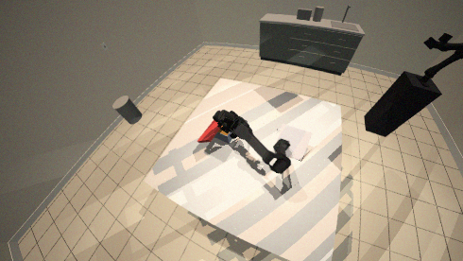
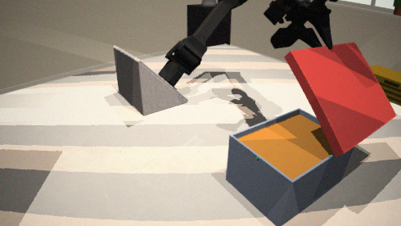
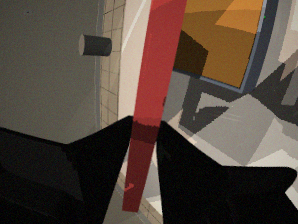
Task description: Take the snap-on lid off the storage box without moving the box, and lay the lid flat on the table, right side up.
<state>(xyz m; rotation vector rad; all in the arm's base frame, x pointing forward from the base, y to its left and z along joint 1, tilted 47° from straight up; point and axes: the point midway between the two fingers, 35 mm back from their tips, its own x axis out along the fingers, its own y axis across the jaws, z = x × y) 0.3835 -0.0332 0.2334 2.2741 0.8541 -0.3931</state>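
My gripper tip is 60 mm short of the lid and 50 mm above it. The rest, counted from my gripper tip: storage box 40 mm ahead, 120 mm to the right, 180 mm below.
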